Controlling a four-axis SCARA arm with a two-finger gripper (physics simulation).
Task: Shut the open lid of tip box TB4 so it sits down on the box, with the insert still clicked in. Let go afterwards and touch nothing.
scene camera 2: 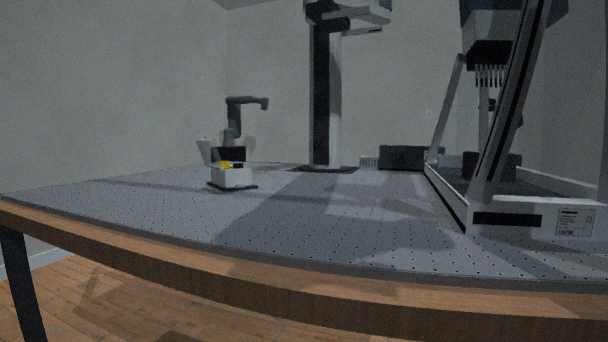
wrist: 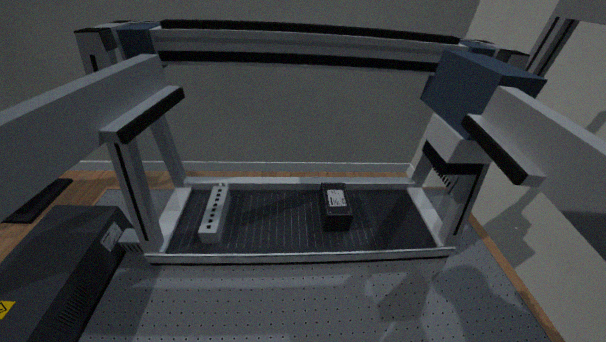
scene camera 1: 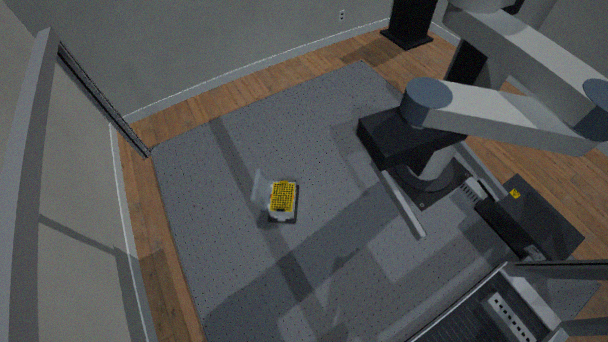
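Observation:
The white tip box stands on a dark base plate. Its label cannot be read. Its pale lid is open, standing up and leaning outward on the box's left side in both scene views. The yellow perforated insert lies in the box top; whether it is clicked in cannot be told. My gripper is open and empty, high above the table and well to the right of the box in the scene views. The box does not show in the wrist view.
A gantry frame with a dark deck stands on the perforated table. The deck bears a slotted white bar and a black box. A dark case stands near the arm base. A small grey arm shows behind the tip box.

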